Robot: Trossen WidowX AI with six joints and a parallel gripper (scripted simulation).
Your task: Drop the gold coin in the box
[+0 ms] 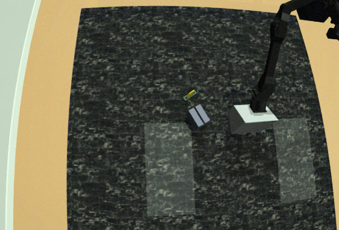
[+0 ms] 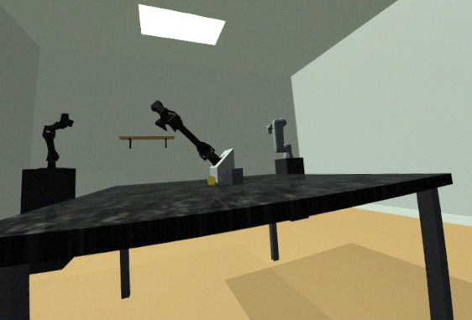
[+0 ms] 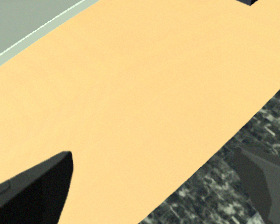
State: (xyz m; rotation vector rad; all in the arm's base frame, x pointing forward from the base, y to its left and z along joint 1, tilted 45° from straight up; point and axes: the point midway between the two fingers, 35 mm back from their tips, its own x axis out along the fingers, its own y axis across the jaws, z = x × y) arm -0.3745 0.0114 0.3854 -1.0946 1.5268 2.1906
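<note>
My gripper tip is now 670 mm short of the gold coin, 370 mm above it and 140 mm to the right of it.
</note>
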